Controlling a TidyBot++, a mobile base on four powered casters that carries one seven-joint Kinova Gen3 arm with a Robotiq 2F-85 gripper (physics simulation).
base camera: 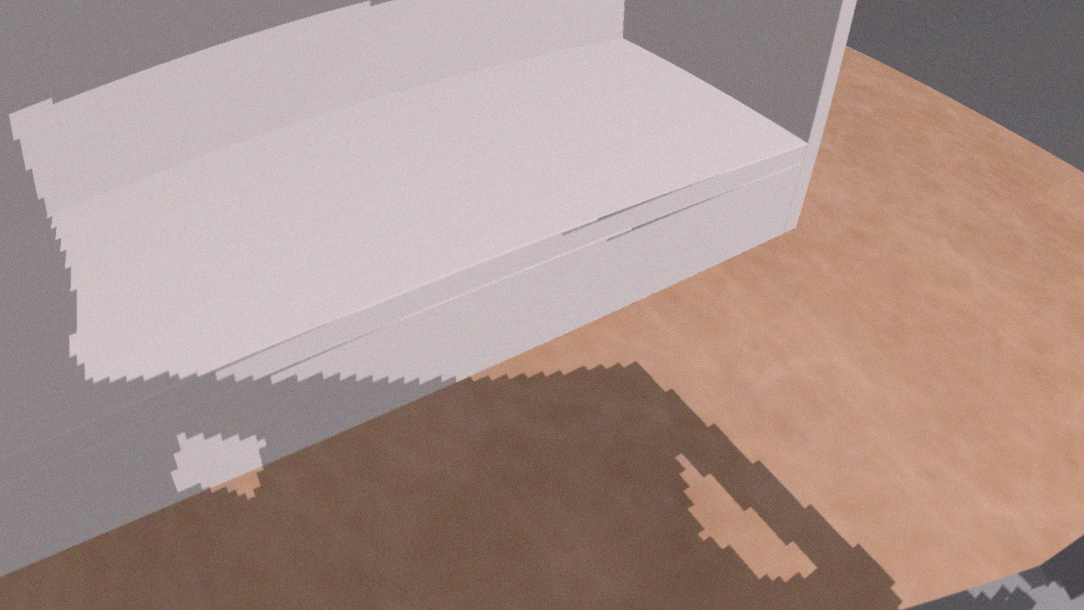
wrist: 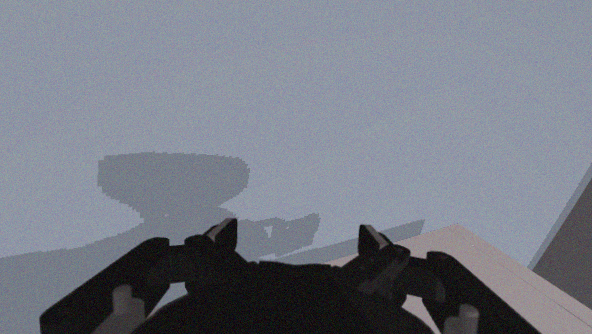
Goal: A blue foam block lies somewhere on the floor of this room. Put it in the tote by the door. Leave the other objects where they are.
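Frame: origin at the arm's base, x ahead, y left, z up, level; millimetres.
Where they show: gripper, between the fingertips: (wrist: pixel 297 234).
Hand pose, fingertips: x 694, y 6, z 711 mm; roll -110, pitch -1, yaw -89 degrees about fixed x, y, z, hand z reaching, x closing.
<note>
After its pixels a point has its place.
My gripper (wrist: pixel 297 234) @[x 694, y 6, z 711 mm] is open and empty in the wrist view, with its two dark fingers wide apart. It is in front of a blue-grey wall (wrist: pixel 310 100) @[x 745, y 2, z 796 mm]. The blue foam block does not show in the base camera view or the wrist view. The tote and the door do not show in either view.
A white open-fronted shelf unit (base camera: pixel 682 242) @[x 466, y -147, z -351 mm] (wrist: pixel 462 250) @[x 741, y -154, z 664 mm] stands against the wall; its top corner shows low at the right in the wrist view. Tan floor (base camera: pixel 947 303) @[x 413, y -402, z -396 mm] lies beside it, with a large shadow in front. A dark grey wall (base camera: pixel 985 60) @[x 804, y -732, z -318 mm] (wrist: pixel 572 245) @[x 995, y -642, z 467 mm] is at the right.
</note>
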